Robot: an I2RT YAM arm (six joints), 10 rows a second.
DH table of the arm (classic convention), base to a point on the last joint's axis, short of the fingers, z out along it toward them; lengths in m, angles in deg. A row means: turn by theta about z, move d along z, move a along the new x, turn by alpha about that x. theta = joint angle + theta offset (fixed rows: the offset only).
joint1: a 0.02, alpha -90, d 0.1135, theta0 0
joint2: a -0.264, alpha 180, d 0, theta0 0
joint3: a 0.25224, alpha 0, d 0, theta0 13.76
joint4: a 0.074, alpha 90, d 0, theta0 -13.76
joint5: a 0, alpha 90, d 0, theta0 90
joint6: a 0, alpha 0, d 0.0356, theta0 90
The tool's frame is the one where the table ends.
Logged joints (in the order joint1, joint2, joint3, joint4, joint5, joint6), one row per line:
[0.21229 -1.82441 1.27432 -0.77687 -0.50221 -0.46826]
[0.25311 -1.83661 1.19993 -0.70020 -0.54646 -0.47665]
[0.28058 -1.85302 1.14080 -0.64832 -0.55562 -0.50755]
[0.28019 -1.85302 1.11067 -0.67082 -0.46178 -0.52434]
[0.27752 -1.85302 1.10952 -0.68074 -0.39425 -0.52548]
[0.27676 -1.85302 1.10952 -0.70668 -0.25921 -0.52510]
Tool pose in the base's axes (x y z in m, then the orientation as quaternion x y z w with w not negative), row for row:
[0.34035 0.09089 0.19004 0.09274 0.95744 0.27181 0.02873]
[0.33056 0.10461 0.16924 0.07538 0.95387 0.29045 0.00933]
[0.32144 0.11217 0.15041 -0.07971 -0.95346 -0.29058 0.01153]
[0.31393 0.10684 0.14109 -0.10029 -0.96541 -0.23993 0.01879]
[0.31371 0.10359 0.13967 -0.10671 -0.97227 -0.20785 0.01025]
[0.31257 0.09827 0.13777 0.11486 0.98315 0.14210 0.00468]
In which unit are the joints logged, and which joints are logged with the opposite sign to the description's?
The joints are logged in radians. Opposite sign: joint2, joint6.
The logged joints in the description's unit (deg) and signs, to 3 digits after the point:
[12.163 104.531 73.013 -44.511 -28.775 26.829]
[14.502 105.230 68.751 -40.119 -31.310 27.310]
[16.076 106.170 65.363 -37.146 -31.835 29.080]
[16.054 106.170 63.637 -38.435 -26.458 30.042]
[15.901 106.170 63.571 -39.004 -22.589 30.108]
[15.857 106.170 63.571 -40.490 -14.852 30.086]

